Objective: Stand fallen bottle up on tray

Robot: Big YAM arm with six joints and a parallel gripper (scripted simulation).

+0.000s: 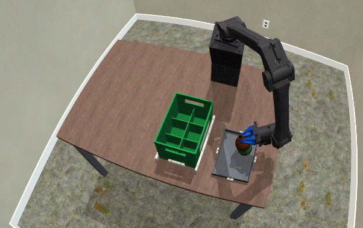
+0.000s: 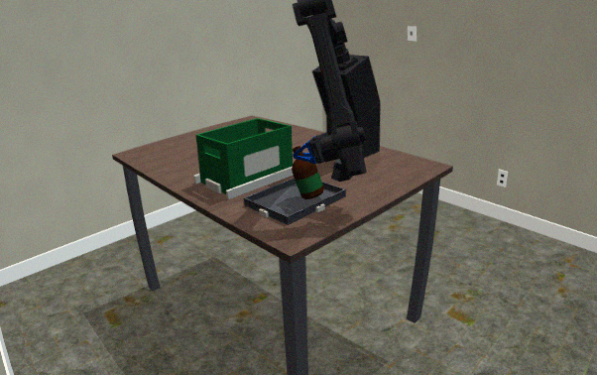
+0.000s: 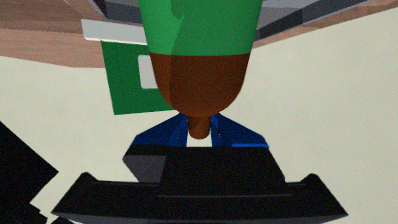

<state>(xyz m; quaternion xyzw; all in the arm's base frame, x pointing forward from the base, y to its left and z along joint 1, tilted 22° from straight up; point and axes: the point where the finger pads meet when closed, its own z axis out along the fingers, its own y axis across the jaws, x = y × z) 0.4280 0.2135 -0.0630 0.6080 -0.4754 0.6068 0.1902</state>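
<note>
My hand is 5 cm above the bottle, 2 cm to the right of it and 1 cm past it. The rest, counted from my hand: tray 13 cm below, 2 cm ahead, 1 cm to the left; then green crate 26 cm to the right, 6 cm below, 3 cm ahead.
</note>
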